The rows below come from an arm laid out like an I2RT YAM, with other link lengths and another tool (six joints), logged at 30 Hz.
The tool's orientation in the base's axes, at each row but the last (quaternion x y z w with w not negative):
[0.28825, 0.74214, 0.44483, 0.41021]
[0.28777, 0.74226, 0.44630, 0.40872]
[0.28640, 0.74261, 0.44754, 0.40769]
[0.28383, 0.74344, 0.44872, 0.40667]
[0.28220, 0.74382, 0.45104, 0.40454]
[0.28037, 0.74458, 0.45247, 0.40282]
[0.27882, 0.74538, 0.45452, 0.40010]
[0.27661, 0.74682, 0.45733, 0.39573]
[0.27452, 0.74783, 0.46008, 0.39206]
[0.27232, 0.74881, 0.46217, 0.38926]
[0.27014, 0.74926, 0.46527, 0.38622]
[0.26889, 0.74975, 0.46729, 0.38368]
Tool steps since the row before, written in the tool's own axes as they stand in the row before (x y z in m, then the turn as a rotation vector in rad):
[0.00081, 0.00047, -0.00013, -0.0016, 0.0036, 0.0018]
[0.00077, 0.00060, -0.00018, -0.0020, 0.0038, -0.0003]
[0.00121, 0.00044, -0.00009, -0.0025, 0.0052, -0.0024]
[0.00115, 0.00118, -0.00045, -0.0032, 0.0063, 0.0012]
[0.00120, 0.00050, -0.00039, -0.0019, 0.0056, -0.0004]
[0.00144, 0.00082, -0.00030, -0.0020, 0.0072, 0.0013]
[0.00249, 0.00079, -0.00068, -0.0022, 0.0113, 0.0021]
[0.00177, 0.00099, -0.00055, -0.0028, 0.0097, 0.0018]
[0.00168, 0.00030, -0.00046, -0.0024, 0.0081, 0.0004]
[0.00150, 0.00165, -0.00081, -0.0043, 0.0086, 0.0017]
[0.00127, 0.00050, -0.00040, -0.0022, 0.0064, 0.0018]
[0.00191, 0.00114, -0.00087, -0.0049, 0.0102, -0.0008]
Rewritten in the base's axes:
[-0.00049, 0.00079, 0.00017, 0.0026, 0.0011, 0.0033]
[-0.00050, 0.00079, 0.00032, 0.0010, -0.0001, 0.0042]
[-0.00066, 0.00111, 0.00000, -0.0005, -0.0007, 0.0062]
[-0.00090, 0.00122, 0.00078, 0.0030, 0.0008, 0.0065]
[-0.00092, 0.00099, 0.00014, 0.0009, 0.0008, 0.0058]
[-0.00096, 0.00135, 0.00032, 0.0025, 0.0021, 0.0068]
[-0.00184, 0.00197, 0.00004, 0.0035, 0.0041, 0.0104]
[-0.00136, 0.00154, 0.00044, 0.0035, 0.0028, 0.0092]
[-0.00128, 0.00121, -0.00017, 0.0020, 0.0018, 0.0080]
[-0.00142, 0.00146, 0.00121, 0.0042, 0.0012, 0.0087]
[-0.00102, 0.00099, 0.00014, 0.0030, 0.0019, 0.0060]
[-0.00174, 0.00150, 0.00065, 0.0025, 0.0001, 0.0111]

